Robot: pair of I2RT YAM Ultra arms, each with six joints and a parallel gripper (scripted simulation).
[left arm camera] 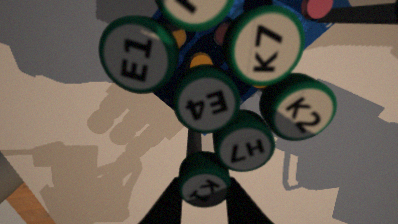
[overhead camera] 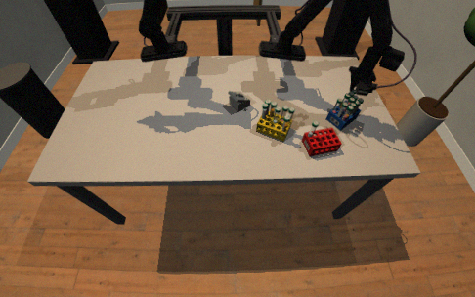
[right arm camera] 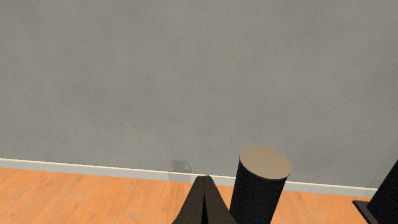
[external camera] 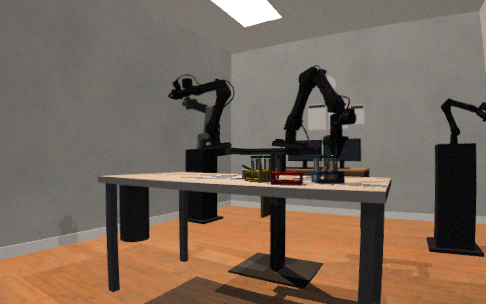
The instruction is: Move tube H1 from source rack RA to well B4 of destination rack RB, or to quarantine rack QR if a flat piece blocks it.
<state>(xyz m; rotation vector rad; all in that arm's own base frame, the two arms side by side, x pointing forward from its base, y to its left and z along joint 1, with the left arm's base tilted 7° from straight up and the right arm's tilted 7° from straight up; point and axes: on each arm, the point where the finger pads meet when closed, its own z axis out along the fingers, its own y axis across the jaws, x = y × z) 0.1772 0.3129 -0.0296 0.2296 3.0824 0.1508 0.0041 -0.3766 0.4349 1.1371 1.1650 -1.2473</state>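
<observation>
The blue rack RA is 60 mm ahead of my left hand, 30 mm to the right of it and 100 mm below it. Also, from my left hand: red rack QR (210 mm ahead, 170 mm to the right, 100 mm below); then tube (200 mm ahead, 220 mm to the right, 60 mm below); then yellow rack RB (130 mm ahead, 350 mm to the right, 100 mm below).
</observation>
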